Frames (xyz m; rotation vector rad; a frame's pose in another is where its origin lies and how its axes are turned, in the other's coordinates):
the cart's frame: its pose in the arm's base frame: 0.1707 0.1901 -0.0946 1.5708 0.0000 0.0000
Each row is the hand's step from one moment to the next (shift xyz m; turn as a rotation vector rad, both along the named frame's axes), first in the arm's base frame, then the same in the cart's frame.
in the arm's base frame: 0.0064 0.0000 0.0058 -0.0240 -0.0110 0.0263
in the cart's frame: 0.0064 0.0058 0.0000 -0.0240 0.0263 0.0110
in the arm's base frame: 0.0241 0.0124 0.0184 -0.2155 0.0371 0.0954
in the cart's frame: 0.0241 0.0184 -0.0124 -0.2155 0.0954 -0.0371
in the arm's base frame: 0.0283 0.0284 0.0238 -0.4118 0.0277 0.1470
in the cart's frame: 0.0283 0.0238 -0.0284 -0.4118 0.1470 -0.0277
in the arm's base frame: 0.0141 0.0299 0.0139 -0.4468 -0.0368 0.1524
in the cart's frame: 0.0141 0.0139 -0.0299 -0.4468 0.1524 0.0368
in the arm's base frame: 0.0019 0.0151 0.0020 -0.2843 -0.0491 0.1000
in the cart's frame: 0.0019 0.0020 -0.0151 -0.2843 0.1000 0.0491
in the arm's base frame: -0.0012 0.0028 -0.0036 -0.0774 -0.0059 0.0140
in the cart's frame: -0.0012 -0.0036 -0.0028 -0.0774 0.0140 0.0059
